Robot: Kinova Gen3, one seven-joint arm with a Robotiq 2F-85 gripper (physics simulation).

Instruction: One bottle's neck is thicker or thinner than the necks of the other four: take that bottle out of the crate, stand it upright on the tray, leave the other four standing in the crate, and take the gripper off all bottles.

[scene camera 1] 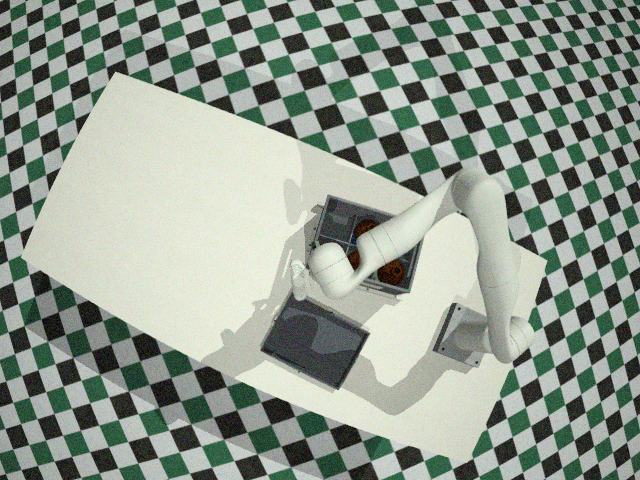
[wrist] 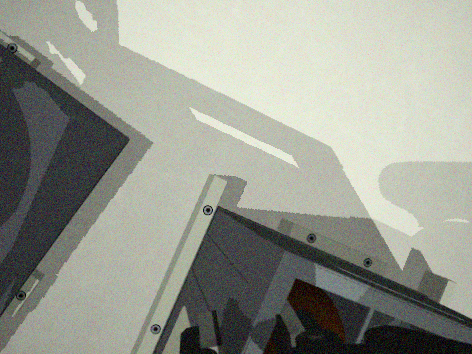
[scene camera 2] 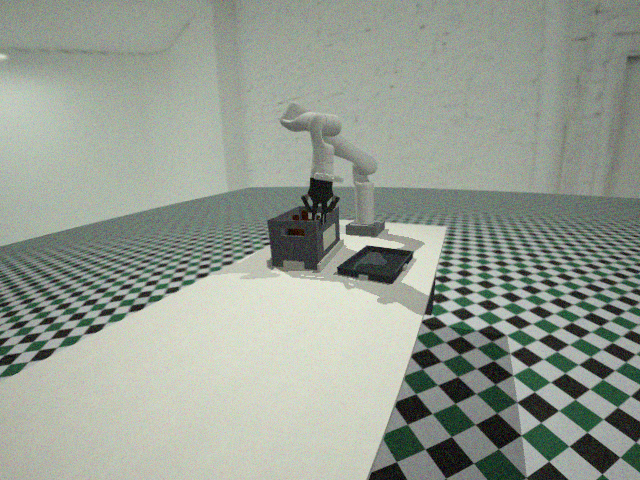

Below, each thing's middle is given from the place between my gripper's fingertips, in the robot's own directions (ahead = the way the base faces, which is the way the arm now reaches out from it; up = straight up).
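There's a dark tray (scene camera 1: 314, 341) here, and it's 4 cm behind my hand, 14 cm below it and 20 cm to the left of it.
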